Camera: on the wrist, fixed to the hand. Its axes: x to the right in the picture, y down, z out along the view.
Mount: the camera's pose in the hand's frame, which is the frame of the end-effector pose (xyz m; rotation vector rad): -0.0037 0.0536 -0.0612 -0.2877 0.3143 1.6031
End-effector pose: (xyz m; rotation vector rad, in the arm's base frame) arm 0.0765 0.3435 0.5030 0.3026 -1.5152 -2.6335
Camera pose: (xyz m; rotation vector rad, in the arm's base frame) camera 0.0920 0.2653 0.5198 -0.3787 -0.6373 -1.3234
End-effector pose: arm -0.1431 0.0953 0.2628 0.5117 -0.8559 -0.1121
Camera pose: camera -0.1056 0.1669 0.2524 -0.5117 -0.7130 1.2613
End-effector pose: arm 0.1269 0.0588 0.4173 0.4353 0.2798 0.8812
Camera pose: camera 0.0632 0.1011 0.3893 0.1744 0.0263 2.5335
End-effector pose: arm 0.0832 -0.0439 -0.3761 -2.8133 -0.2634 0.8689
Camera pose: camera 0.1212 -0.1041 -0.3366 2.0529 -1.6050 -0.3255
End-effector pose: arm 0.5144 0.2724 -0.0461 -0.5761 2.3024 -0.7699
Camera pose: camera 0.4646 0.3366 -0.0410 1.2811 2.2303 0.2964
